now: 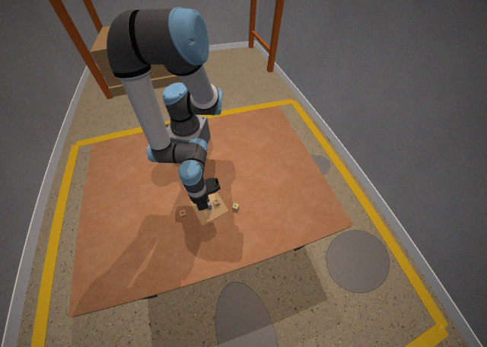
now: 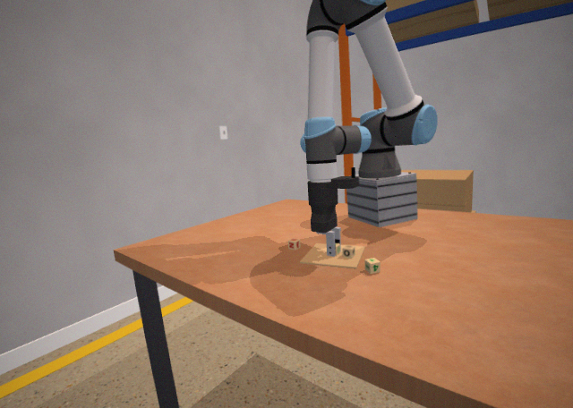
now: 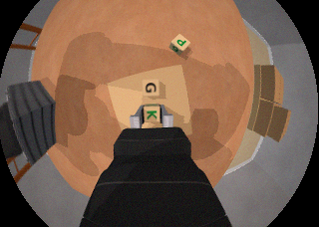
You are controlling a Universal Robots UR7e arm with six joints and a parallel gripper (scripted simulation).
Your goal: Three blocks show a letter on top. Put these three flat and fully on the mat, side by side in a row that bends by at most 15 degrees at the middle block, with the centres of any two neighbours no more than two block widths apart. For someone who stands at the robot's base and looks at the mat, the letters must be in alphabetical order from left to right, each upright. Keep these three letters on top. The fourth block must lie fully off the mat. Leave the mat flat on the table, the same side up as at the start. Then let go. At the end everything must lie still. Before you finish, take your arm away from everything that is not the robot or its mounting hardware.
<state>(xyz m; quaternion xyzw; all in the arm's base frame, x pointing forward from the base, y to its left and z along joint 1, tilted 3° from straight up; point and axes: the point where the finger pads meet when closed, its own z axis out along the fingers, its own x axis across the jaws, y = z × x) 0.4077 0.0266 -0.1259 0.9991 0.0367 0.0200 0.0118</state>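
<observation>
My gripper is now 20 mm above the tan mat.
</observation>
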